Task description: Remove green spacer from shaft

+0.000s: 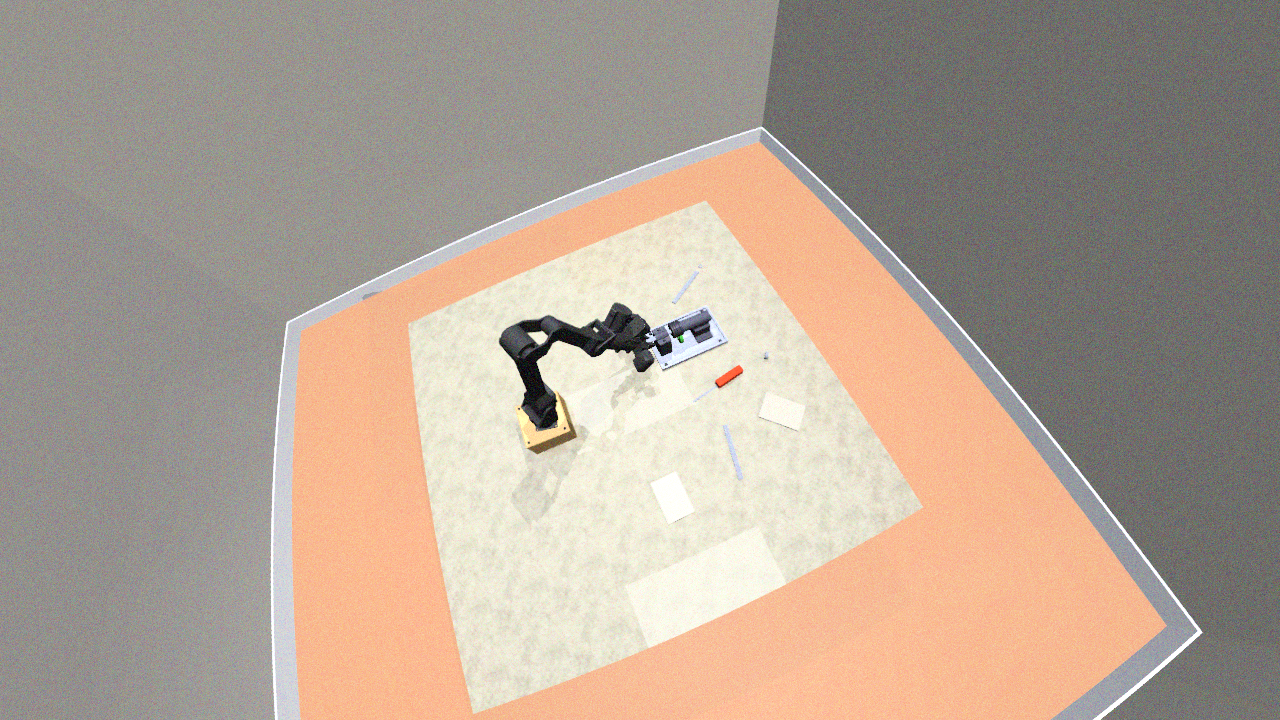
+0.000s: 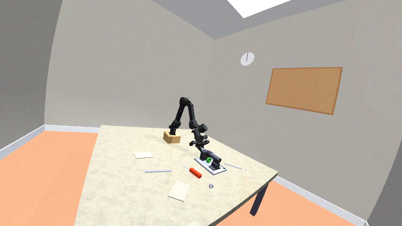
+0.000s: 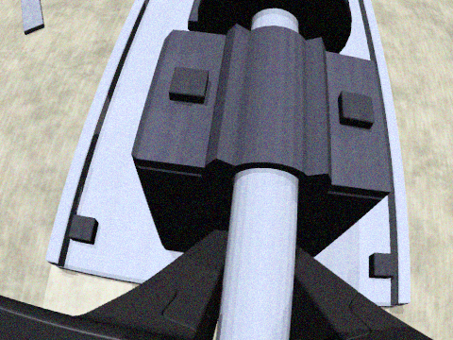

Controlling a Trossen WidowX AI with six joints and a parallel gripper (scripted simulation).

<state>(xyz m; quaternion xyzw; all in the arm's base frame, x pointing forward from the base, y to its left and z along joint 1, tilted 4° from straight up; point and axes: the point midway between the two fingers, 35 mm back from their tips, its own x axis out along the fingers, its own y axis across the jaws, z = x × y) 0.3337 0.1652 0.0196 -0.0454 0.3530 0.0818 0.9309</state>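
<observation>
My gripper tip is 6 cm short of the grey shaft, 1 cm to the right of it and 2 cm below it. From my gripper tip the other things lie so: fixture: 11 cm ahead, 2 cm to the left, 1 cm below; then green spacer: 8 cm ahead, 2 cm to the left, 3 cm below.
</observation>
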